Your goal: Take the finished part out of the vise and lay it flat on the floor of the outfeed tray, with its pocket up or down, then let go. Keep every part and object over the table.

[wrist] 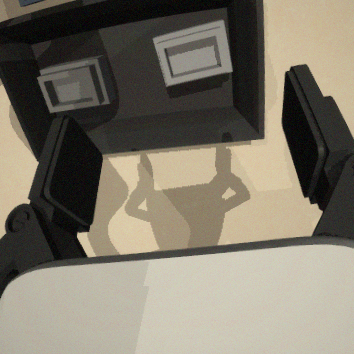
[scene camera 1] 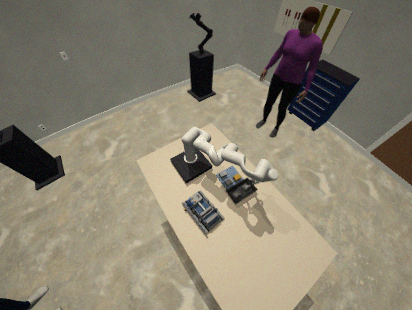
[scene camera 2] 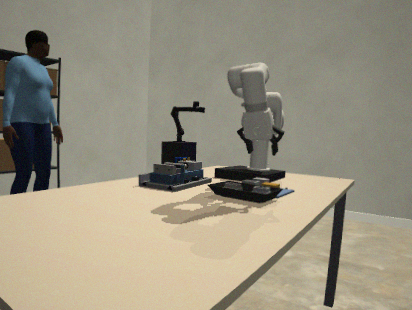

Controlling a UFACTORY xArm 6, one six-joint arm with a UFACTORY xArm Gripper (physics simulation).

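Seen in the pictures: gripper, fingertip midpoint: (wrist: pixel 178 115) (scene camera 1: pixel 250 179) (scene camera 2: pixel 262 153); arm's base at its link origin: (scene camera 1: pixel 190 158) (scene camera 2: pixel 258 169).
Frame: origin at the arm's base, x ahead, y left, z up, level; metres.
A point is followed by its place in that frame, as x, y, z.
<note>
The black outfeed tray (scene camera 1: pixel 245 198) @(0.589, 0.123, -0.004) (scene camera 2: pixel 240 192) @(0.592, 0.168, -0.008) (wrist: pixel 248 60) @(0.536, 0.263, -0.008) stands on the table. A light grey part (wrist: pixel 195 52) @(0.519, 0.220, -0.008) lies flat on its floor near the right wall in the wrist view, pocket up. A second grey pocketed part (wrist: pixel 75 87) @(0.520, 0.104, -0.008) lies in shadow at the left of the tray, apart from the first. My gripper (scene camera 2: pixel 262 150) @(0.524, 0.216, 0.128) (wrist: pixel 178 115) @(0.524, 0.216, 0.128) is open and empty, raised above the tray; in scene camera 1 the arm largely hides it. The vise (scene camera 1: pixel 202 212) @(0.481, -0.225, 0.056) (scene camera 2: pixel 175 175) @(0.552, -0.140, 0.015) stands beside the tray; what is between its jaws is too small to tell.
A blue board (scene camera 1: pixel 223 172) (scene camera 2: pixel 286 192) bearing grey pieces and a yellow block (scene camera 1: pixel 237 177) @(0.415, 0.208, 0.002) (scene camera 2: pixel 271 185) @(0.430, 0.224, 0.000) adjoins the tray on the arm's side. The arm's black base plate (scene camera 1: pixel 191 170) @(0.116, -0.071, 0.004) (scene camera 2: pixel 250 173) @(0.183, 0.032, 0.002) stands at the back. Shadows of the arm fall across the table.
</note>
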